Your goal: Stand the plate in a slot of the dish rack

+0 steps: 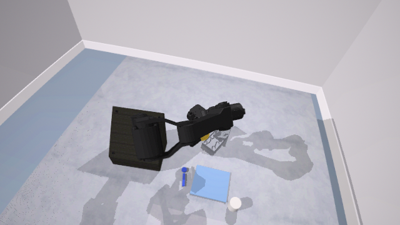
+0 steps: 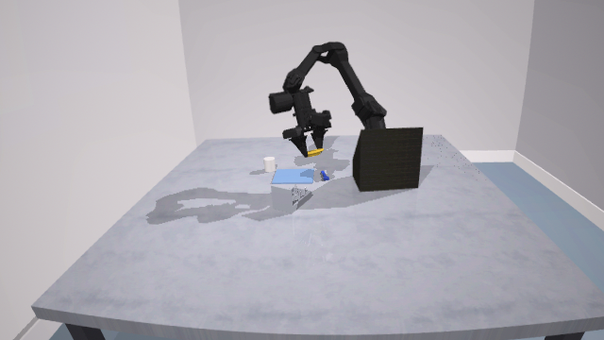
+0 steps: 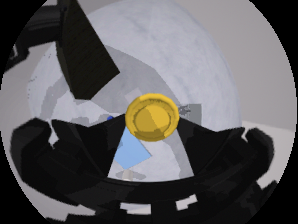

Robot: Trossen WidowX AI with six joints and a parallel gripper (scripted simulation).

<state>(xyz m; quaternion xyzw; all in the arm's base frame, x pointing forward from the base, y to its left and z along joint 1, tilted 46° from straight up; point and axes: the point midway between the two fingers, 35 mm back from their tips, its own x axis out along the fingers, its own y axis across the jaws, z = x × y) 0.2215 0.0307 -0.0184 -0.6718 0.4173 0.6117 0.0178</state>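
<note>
The dish rack lies 110 mm below my gripper tip, 70 mm to the left of it and 70 mm ahead of it. From my gripper tip the other things lie so: blue utensil (140 mm to the right, 130 mm below, 30 mm behind); then white cup (220 mm to the right, 190 mm ahead, 110 mm below); then yellow plate (10 mm above).
</note>
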